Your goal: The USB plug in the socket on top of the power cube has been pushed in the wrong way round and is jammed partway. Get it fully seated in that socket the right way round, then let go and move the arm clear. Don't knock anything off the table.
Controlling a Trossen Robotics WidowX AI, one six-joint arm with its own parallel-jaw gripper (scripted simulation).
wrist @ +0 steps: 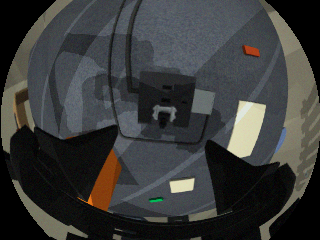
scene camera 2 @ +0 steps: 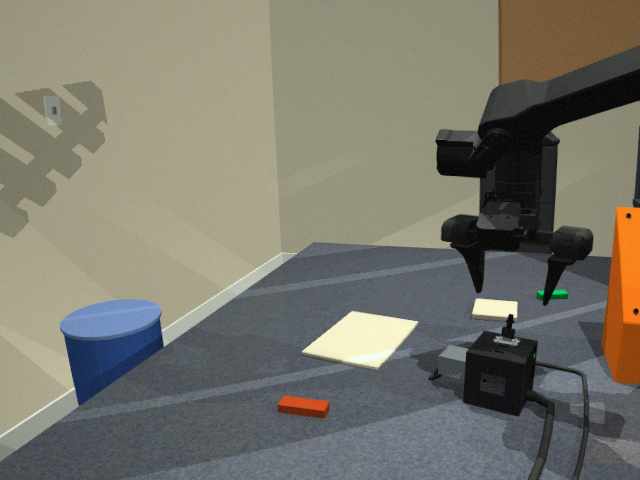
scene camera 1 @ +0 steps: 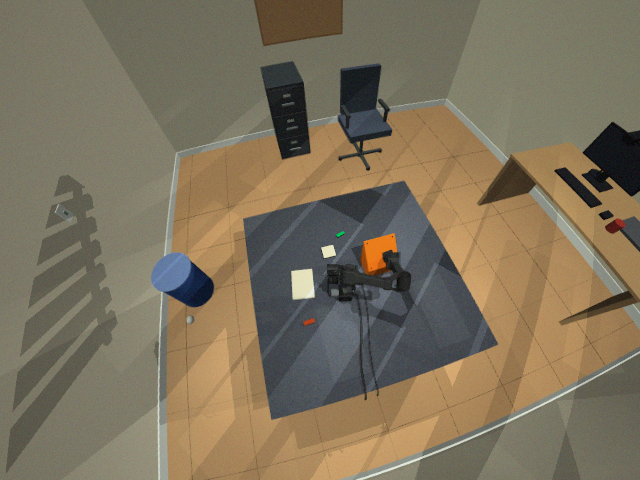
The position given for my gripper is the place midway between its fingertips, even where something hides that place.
Observation:
My gripper (scene camera 2: 511, 298) is open and holds nothing. Further things: a red block (scene camera 2: 289, 405), a large cream pad (scene camera 2: 364, 340) and a small cream pad (scene camera 2: 494, 310).
The large cream pad shows as well in the wrist view (wrist: 249, 116). My gripper is seen too in the wrist view (wrist: 163, 137).

